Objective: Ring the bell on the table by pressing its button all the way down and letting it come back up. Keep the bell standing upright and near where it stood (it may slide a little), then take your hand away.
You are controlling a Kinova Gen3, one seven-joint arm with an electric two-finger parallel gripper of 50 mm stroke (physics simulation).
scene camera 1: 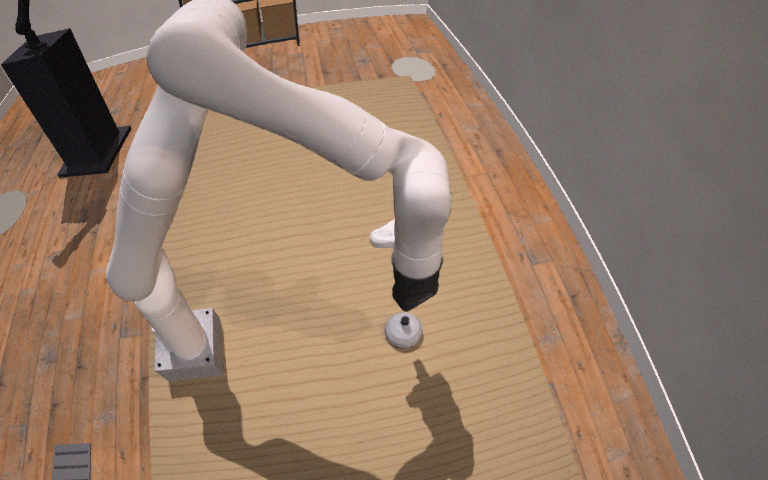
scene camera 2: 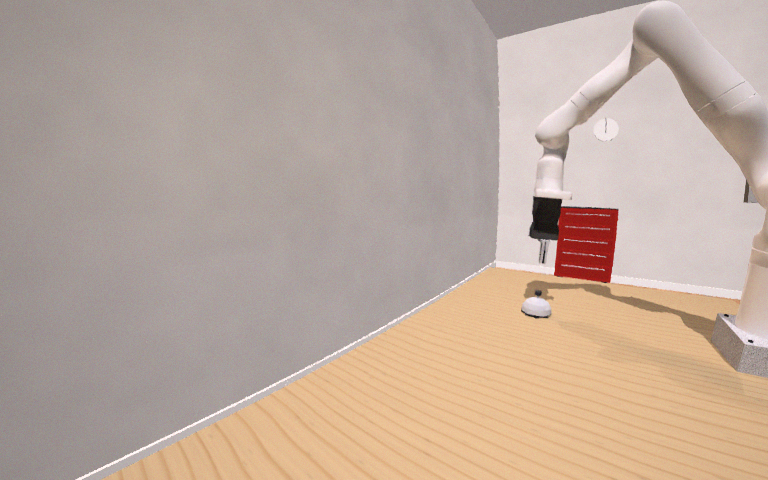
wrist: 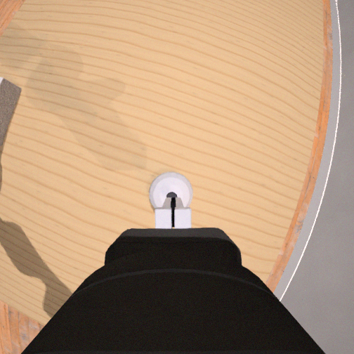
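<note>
A round white-grey bell stands upright on the wood-grained table top. Its small black button sticks up from the middle of the dome. My gripper is shut and empty, pointing down. In the second scene view its fingertips are above the button, with a visible gap between them. In the wrist view the fingertips overlap the near edge of the button. In the first scene view the fingers are hidden behind the black gripper body.
The arm's grey base block stands to one side of the bell. A red drawer cabinet stands by the far wall. A black pedestal and a shelf unit stand at the back in the first scene view.
</note>
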